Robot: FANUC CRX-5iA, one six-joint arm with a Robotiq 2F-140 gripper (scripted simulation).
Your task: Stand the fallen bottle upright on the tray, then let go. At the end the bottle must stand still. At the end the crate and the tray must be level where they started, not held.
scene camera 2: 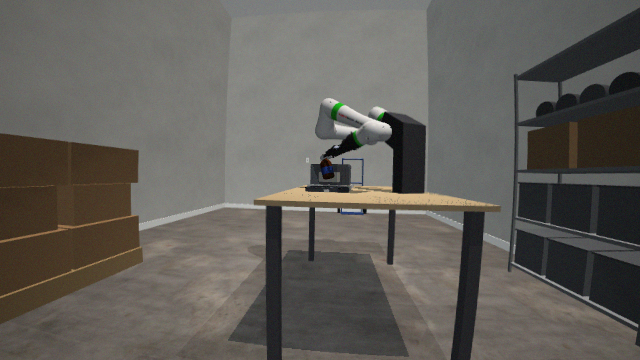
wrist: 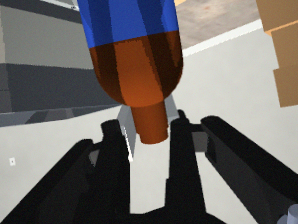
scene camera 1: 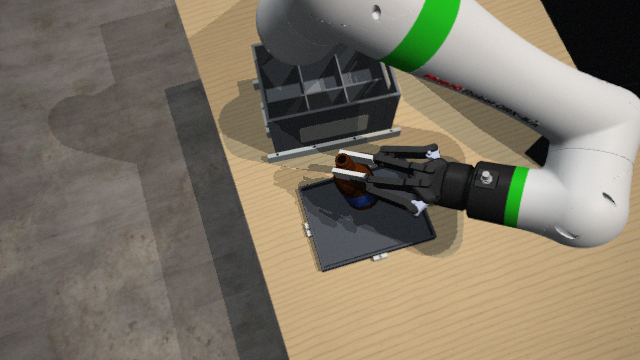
Path:
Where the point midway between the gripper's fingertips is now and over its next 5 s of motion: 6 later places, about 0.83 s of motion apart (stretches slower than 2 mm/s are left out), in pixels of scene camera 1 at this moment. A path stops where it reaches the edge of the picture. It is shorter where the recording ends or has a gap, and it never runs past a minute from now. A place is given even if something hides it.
My gripper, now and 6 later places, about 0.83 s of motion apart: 338,163; 338,165; 337,169; 337,173; 338,175; 348,177; 348,172

